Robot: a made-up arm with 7 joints. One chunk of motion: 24 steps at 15 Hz.
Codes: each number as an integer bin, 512 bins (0 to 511) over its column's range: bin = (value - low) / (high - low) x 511, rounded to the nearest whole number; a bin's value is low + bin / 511 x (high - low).
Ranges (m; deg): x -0.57..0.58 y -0.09..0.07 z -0.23..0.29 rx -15..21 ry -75..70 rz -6..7
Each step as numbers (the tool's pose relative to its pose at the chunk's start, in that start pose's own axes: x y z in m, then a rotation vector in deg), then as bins.
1 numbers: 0.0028 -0.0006 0.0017 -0.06 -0.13 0.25
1 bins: 255 286 228 212 264 246
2 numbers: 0.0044 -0.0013 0.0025 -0.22 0.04 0.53
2 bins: 255 283 228 210 264 257
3 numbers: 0.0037 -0.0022 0.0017 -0.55 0.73 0.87
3 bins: 255 280 228 205 267 270
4 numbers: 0.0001 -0.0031 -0.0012 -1.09 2.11 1.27
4 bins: 253 278 225 197 272 286
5 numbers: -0.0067 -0.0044 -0.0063 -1.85 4.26 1.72
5 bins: 250 273 220 187 279 303
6 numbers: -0.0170 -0.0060 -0.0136 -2.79 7.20 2.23
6 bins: 246 268 213 173 290 324
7 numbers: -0.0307 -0.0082 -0.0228 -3.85 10.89 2.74
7 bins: 240 261 204 158 303 344
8 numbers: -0.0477 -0.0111 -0.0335 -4.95 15.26 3.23
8 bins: 232 252 193 143 318 363
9 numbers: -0.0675 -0.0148 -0.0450 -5.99 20.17 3.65
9 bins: 223 240 182 128 335 379
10 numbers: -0.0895 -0.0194 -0.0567 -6.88 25.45 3.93
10 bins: 214 225 170 115 354 390
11 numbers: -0.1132 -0.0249 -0.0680 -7.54 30.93 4.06
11 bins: 203 208 159 106 373 395
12 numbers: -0.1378 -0.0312 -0.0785 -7.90 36.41 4.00
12 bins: 192 188 149 101 393 393
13 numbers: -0.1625 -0.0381 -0.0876 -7.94 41.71 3.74
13 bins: 181 166 140 100 411 383
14 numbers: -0.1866 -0.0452 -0.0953 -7.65 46.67 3.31
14 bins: 170 143 132 104 429 366
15 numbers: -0.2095 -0.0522 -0.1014 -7.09 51.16 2.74
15 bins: 160 121 126 112 445 344
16 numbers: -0.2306 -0.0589 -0.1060 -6.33 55.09 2.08
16 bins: 151 99 122 123 458 318
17 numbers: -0.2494 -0.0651 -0.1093 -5.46 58.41 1.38
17 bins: 142 80 119 135 470 290
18 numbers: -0.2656 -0.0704 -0.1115 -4.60 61.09 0.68
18 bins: 135 63 116 148 480 263
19 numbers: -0.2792 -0.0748 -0.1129 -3.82 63.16 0.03
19 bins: 129 49 115 159 487 237
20 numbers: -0.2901 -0.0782 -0.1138 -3.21 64.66 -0.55
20 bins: 124 38 114 167 492 214
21 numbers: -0.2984 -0.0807 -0.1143 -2.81 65.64 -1.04
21 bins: 121 30 114 173 496 195
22 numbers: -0.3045 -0.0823 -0.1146 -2.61 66.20 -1.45
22 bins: 118 25 113 176 498 179
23 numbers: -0.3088 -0.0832 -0.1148 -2.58 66.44 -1.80
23 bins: 116 22 113 176 498 165
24 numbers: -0.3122 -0.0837 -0.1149 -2.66 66.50 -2.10
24 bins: 115 20 113 175 499 153
